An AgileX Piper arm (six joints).
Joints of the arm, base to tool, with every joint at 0 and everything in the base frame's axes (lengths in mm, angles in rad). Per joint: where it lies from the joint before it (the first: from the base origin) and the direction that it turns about. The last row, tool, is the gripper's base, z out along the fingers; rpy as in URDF.
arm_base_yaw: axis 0 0 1 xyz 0 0 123
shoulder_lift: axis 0 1 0 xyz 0 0 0
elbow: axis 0 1 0 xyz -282.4 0 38.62
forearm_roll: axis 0.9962 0 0.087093 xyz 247.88 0 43.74
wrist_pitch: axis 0 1 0 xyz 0 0 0
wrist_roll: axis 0.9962 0 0.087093 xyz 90.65 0 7.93
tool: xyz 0 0 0 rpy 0 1.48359 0
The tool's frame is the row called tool.
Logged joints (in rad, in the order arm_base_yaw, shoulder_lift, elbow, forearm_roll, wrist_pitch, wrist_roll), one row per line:
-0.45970 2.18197 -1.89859 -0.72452 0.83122 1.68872
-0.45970 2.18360 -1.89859 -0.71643 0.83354 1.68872
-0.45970 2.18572 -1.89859 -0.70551 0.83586 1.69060
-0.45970 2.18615 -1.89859 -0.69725 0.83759 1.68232
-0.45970 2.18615 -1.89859 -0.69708 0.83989 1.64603
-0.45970 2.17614 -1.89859 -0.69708 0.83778 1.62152
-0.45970 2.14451 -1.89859 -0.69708 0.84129 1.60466
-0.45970 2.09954 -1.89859 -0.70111 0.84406 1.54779
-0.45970 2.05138 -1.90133 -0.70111 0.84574 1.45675
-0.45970 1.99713 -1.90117 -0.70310 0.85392 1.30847
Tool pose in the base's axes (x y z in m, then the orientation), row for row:
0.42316 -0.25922 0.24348 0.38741 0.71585 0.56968 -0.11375
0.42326 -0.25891 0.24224 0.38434 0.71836 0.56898 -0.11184
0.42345 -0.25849 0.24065 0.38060 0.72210 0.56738 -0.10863
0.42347 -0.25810 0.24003 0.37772 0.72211 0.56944 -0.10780
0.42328 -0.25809 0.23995 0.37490 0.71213 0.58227 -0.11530
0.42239 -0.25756 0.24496 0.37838 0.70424 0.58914 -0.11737
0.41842 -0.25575 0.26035 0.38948 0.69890 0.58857 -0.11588
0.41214 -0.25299 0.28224 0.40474 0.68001 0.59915 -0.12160
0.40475 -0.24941 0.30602 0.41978 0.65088 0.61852 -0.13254
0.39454 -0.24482 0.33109 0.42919 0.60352 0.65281 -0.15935
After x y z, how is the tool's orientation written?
As a quaternion, w x y z.
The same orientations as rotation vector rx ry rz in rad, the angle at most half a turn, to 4 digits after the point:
1.8216 1.4496 -0.2895
1.8306 1.4500 -0.2850
1.8434 1.4484 -0.2773
1.8459 1.4557 -0.2756
1.8228 1.4904 -0.2951
1.7997 1.5056 -0.2999
1.7767 1.4963 -0.2946
1.7165 1.5124 -0.3069
1.6316 1.5505 -0.3322
1.5064 1.6294 -0.3977

